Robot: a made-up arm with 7 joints. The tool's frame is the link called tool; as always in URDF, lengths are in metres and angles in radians.
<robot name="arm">
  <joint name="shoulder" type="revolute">
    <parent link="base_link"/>
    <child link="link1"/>
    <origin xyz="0.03 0.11 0.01" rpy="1.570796 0 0"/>
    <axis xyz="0 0 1"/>
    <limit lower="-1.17" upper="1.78"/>
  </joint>
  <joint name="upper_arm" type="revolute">
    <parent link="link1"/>
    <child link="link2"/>
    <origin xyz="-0.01 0 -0.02" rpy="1.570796 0 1.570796"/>
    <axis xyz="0 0 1"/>
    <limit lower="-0.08" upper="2"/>
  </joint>
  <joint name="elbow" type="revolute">
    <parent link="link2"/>
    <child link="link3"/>
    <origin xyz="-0.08 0 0.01" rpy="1.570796 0 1.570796"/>
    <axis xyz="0 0 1"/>
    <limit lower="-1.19" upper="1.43"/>
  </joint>
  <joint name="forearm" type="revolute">
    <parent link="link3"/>
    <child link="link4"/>
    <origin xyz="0.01 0 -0.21" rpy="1.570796 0 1.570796"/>
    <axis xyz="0 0 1"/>
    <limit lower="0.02" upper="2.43"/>
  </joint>
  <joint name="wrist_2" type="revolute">
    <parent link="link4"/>
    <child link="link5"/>
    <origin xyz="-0.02 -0.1 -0.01" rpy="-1.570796 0 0"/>
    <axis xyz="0 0 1"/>
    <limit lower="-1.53" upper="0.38"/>
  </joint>
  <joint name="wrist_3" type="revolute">
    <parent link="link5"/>
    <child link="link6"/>
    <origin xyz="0 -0.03 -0.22" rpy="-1.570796 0 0"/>
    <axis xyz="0 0 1"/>
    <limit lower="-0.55" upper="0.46"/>
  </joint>
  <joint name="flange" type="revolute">
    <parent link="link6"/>
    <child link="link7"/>
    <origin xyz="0.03 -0.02 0.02" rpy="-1.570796 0 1.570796"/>
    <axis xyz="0 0 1"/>
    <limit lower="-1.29" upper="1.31"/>
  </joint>
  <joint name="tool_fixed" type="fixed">
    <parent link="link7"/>
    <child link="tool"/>
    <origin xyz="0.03 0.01 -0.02" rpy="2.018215 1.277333 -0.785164"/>
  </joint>
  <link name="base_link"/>
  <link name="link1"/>
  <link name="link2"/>
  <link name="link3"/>
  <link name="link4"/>
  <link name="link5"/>
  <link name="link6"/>
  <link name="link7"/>
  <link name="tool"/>
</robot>
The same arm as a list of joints. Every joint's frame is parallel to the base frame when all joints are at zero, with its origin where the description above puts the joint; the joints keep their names.
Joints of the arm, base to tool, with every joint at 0 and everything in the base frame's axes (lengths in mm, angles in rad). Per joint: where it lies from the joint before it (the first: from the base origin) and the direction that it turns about. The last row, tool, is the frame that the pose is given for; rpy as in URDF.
shoulder: offset 30.0 110.0 10.0 axis 0 -1 0
upper_arm: offset -10.0 20.0 0.0 axis 1 0 0
elbow: offset 10.0 0.0 -80.0 axis 0 0 1
forearm: offset 0.0 -10.0 -210.0 axis 0 -1 0
wrist_2: offset -20.0 10.0 -100.0 axis 0 0 1
wrist_3: offset 0.0 -30.0 -220.0 axis 0 1 0
flange: offset 30.0 20.0 20.0 axis -1 0 0
tool: offset 20.0 -10.0 -30.0 rpy -0.3164 0.2060 0.2105
Joint limits (rad, base to tool): -1.1700..1.7800 -0.0800..2.0000 -1.1900..1.4300 0.0200..2.4300 -1.5300..0.3800 -0.5500..0.4600 -1.2900..1.3100

